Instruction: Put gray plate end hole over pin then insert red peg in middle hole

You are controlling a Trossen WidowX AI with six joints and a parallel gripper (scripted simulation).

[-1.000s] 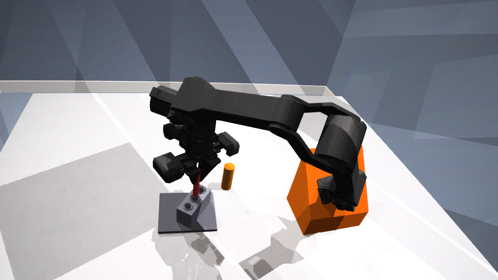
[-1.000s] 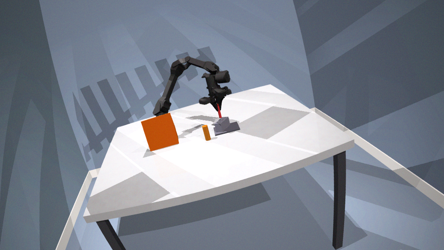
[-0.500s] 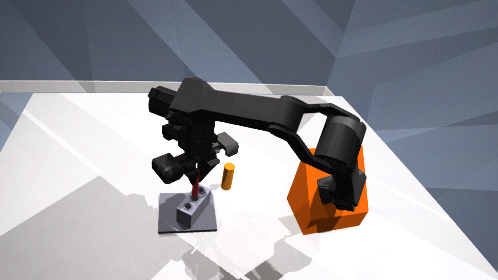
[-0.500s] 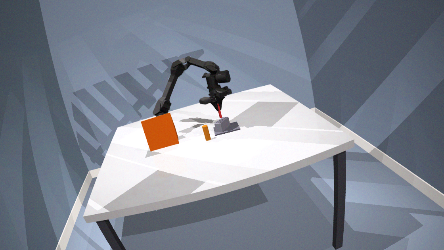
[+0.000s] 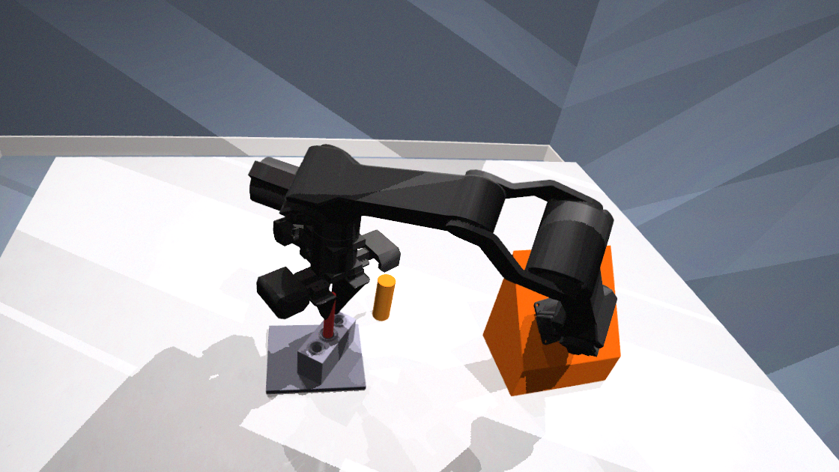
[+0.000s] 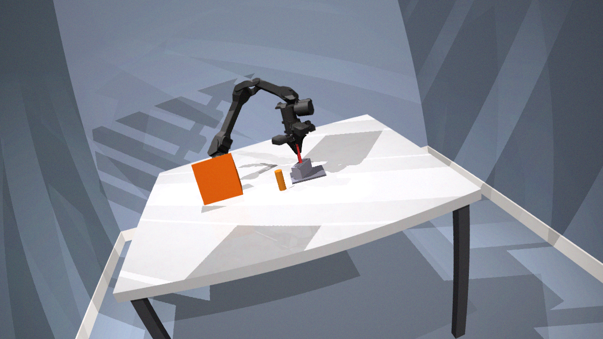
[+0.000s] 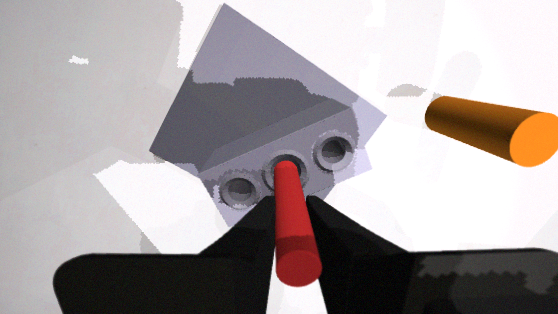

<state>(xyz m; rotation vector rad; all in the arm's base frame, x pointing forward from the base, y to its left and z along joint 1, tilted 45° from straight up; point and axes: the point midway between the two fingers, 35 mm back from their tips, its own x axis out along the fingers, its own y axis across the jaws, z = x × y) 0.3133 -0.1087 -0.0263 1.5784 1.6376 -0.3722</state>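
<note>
The red peg lies right at my gripper tip. Also, from my gripper tip: orange cylinder 110 mm behind, 70 mm to the right, 60 mm below; then gray base 90 mm below, 20 mm ahead, 10 mm to the left; then gray plate 50 mm below.
</note>
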